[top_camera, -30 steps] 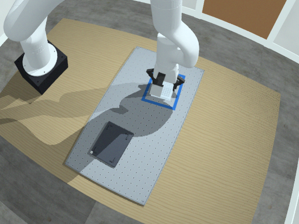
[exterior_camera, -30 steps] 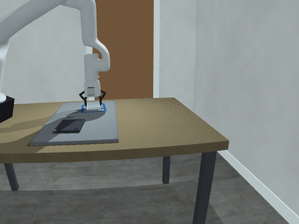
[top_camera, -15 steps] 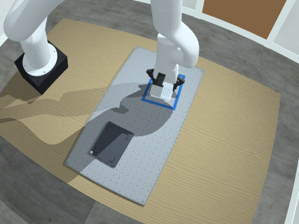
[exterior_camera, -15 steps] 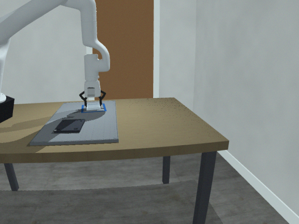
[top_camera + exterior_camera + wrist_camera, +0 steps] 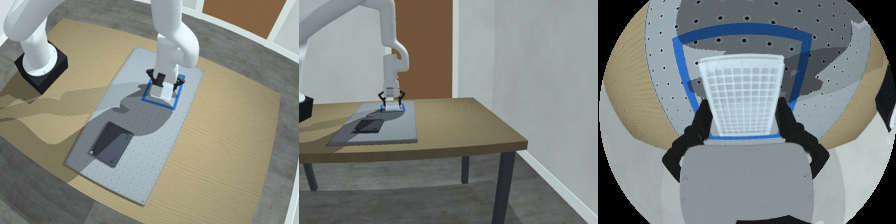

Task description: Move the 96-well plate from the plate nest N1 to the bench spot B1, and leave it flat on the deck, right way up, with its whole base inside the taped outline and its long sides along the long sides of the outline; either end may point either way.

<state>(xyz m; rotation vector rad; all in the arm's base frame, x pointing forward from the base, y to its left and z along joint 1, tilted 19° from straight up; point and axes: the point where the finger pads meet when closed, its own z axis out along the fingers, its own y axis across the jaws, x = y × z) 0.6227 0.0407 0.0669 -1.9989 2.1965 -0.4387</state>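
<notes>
My hand is 10 mm above the 96-well plate. Round my hand: plate nest N1 (160 mm behind, 310 mm to the right, 10 mm below).
</notes>
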